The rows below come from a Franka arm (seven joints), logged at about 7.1 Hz.
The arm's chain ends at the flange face. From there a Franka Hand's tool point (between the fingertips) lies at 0.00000 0.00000 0.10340 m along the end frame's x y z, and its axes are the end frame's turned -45 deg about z.
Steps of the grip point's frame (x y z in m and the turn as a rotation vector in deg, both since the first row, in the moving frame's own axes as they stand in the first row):
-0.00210, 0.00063, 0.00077, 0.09, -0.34, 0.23
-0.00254, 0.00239, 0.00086, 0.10, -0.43, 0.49
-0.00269, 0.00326, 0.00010, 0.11, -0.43, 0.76
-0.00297, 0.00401, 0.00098, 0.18, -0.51, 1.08
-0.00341, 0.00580, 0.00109, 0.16, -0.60, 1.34
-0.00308, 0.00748, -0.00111, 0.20, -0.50, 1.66
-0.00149, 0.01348, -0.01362, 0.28, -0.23, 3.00
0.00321, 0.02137, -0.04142, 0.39, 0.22, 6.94
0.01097, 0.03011, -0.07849, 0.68, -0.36, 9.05
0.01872, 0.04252, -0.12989, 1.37, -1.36, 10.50
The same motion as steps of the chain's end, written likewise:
-0.00049, 0.00161, 0.00077, -0.18, -0.30, 0.23
0.00057, 0.00307, 0.00086, -0.23, -0.37, 0.49
0.00109, 0.00380, 0.00010, -0.23, -0.38, 0.76
0.00162, 0.00452, 0.00098, -0.23, -0.49, 1.08
0.00267, 0.00596, 0.00110, -0.31, -0.54, 1.34
0.00401, 0.00710, -0.00111, -0.21, -0.49, 1.66
0.00913, 0.01067, -0.01362, 0.04, -0.36, 3.00
0.01755, 0.01363, -0.04142, 0.43, -0.12, 6.94
0.03034, 0.01405, -0.07848, 0.23, -0.74, 9.05
0.04677, 0.01716, -0.12983, 0.01, -1.93, 10.50

